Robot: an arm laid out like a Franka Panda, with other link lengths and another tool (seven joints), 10 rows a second.
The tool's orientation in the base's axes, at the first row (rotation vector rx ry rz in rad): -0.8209, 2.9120, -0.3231
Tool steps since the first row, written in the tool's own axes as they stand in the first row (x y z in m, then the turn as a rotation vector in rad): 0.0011, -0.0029, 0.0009, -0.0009, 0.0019, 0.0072; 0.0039, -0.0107, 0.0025, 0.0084, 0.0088, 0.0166; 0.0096, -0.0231, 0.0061, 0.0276, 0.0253, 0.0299; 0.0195, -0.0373, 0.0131, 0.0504, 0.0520, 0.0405; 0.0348, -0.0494, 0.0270, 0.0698, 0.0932, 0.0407
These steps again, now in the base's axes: 0.0007, -0.0032, -0.0003, 0.0009, 0.0008, -0.0074; 0.0025, -0.0114, -0.0001, -0.0091, 0.0000, -0.0185; 0.0044, -0.0253, -0.0010, -0.0317, 0.0013, -0.0359; 0.0042, -0.0436, -0.0049, -0.0629, 0.0097, -0.0532; -0.0006, -0.0642, -0.0162, -0.1002, 0.0337, -0.0636
